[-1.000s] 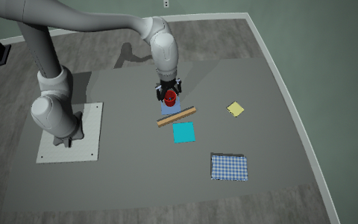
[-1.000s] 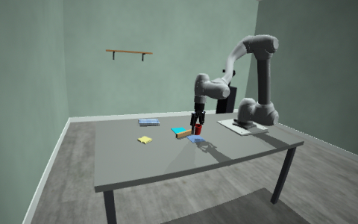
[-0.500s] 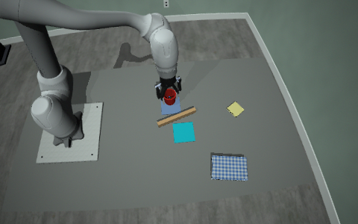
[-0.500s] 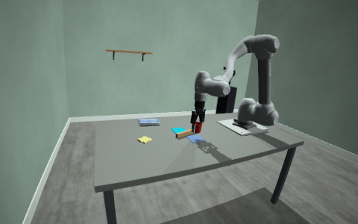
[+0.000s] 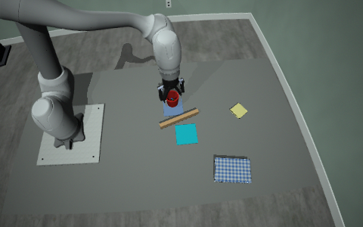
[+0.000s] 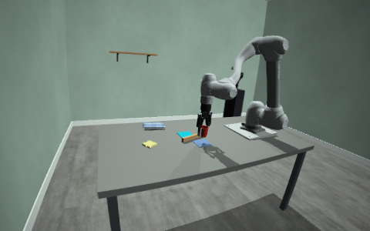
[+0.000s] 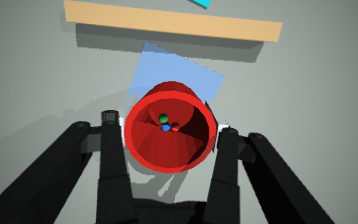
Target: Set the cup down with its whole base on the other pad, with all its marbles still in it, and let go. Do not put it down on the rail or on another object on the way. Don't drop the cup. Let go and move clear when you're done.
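The wooden rail is 90 mm to the right of my hand, 90 mm below it and 10 mm ahead of it. Also, from my hand: red cup (20 mm below).
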